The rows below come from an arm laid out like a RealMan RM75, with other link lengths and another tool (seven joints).
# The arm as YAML. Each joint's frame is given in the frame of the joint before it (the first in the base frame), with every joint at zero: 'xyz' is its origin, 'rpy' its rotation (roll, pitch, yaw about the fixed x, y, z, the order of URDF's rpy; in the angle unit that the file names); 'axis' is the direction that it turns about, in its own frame. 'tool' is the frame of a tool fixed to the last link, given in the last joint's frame.
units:
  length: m
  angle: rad
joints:
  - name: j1
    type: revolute
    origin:
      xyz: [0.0, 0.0, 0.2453]
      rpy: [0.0, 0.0, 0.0]
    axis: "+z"
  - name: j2
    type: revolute
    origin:
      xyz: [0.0, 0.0, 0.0]
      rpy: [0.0, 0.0, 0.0]
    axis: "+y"
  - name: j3
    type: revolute
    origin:
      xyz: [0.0, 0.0, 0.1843]
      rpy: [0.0, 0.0, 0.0]
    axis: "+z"
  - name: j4
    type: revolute
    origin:
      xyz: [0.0, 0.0, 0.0]
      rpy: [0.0, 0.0, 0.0]
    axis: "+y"
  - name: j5
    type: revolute
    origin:
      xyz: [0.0, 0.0, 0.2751]
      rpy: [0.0, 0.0, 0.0]
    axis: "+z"
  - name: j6
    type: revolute
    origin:
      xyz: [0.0, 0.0, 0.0]
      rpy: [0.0, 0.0, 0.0]
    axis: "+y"
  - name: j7
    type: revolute
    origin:
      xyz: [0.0, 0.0, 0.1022]
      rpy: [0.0, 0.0, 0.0]
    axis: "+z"
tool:
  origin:
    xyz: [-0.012, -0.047, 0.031]
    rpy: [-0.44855, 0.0, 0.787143]
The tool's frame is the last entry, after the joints.
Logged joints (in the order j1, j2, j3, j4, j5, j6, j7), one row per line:
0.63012 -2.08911 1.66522 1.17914 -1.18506 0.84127 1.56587
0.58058 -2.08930 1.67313 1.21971 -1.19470 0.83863 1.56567
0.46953 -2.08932 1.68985 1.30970 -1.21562 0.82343 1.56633
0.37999 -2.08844 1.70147 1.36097 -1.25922 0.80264 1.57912
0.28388 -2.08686 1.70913 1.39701 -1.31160 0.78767 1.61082
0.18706 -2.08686 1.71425 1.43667 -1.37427 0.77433 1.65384
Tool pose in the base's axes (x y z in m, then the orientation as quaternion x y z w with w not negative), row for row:
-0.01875 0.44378 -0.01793 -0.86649 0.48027 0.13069 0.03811
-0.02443 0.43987 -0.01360 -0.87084 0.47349 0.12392 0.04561
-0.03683 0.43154 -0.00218 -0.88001 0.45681 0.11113 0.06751
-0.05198 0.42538 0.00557 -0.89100 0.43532 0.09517 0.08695
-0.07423 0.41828 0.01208 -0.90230 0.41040 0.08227 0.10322
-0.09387 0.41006 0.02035 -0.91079 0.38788 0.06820 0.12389
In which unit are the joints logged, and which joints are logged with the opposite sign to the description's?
The joints are logged in radians. Opposite sign: j1, j6.
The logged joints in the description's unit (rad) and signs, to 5 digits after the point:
-0.63012 -2.08911 1.66522 1.17914 -1.18506 -0.84127 1.56587
-0.58058 -2.08930 1.67313 1.21971 -1.19470 -0.83863 1.56567
-0.46953 -2.08932 1.68985 1.30970 -1.21562 -0.82343 1.56633
-0.37999 -2.08844 1.70147 1.36097 -1.25922 -0.80264 1.57912
-0.28388 -2.08686 1.70913 1.39701 -1.31160 -0.78767 1.61082
-0.18706 -2.08686 1.71425 1.43667 -1.37427 -0.77433 1.65384

